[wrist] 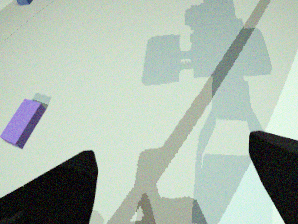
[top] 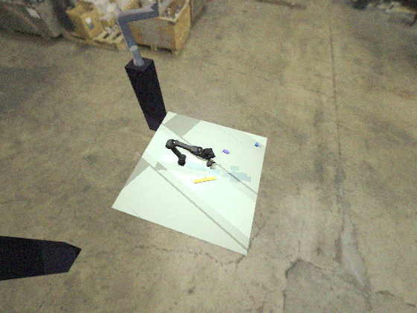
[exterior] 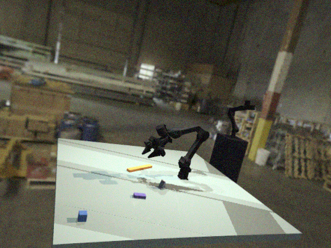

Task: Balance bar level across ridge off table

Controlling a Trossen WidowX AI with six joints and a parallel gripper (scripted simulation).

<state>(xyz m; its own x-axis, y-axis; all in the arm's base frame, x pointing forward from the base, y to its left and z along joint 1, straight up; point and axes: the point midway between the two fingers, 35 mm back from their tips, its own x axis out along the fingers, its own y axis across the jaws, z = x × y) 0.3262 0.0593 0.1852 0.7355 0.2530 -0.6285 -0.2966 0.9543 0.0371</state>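
Now: the orange bar 5 cm behind my gripper tip, 18 cm to the right of it and 16 cm below it. Also, from my gripper tip: blue cube: 39 cm ahead, 43 cm to the left, 15 cm below; purple block: 7 cm ahead, 23 cm to the left, 16 cm below.
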